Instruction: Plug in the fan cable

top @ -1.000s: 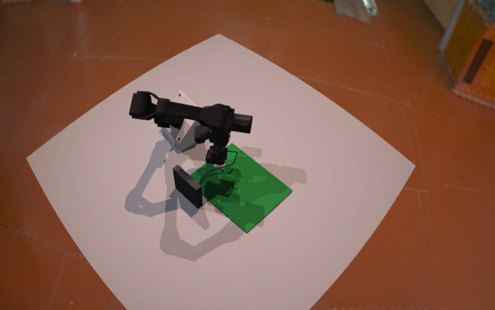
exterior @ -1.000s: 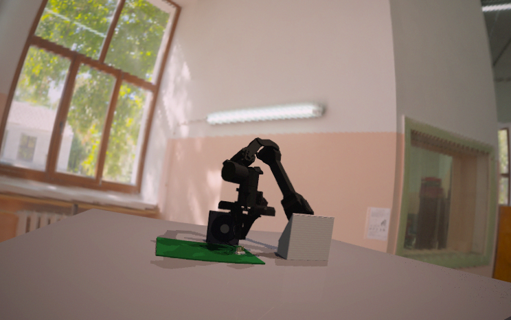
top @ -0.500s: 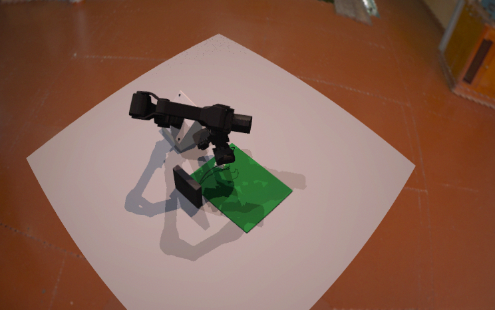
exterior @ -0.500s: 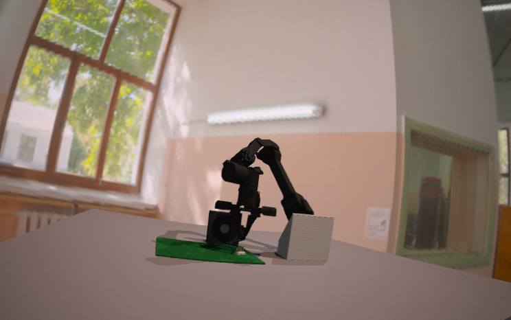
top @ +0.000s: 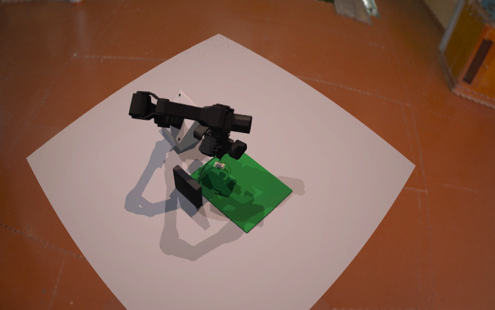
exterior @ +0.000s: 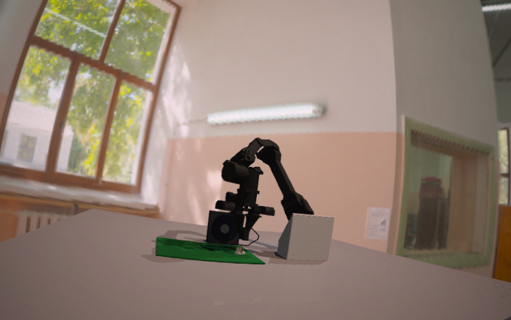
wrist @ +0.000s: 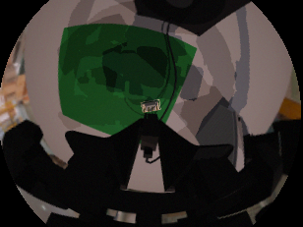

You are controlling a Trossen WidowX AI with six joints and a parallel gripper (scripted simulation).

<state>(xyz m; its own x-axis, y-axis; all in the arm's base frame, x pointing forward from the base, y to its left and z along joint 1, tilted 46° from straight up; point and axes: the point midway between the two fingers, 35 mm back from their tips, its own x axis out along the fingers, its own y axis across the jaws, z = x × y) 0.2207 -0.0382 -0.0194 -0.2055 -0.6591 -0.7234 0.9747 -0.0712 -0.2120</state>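
The green board lies 11 cm ahead of my gripper tip, 8 cm below it and 2 cm to the right of it. From my gripper tip the other things lie so: dark plug 1 cm to the left, 1 cm above; then black fan 17 cm to the right.
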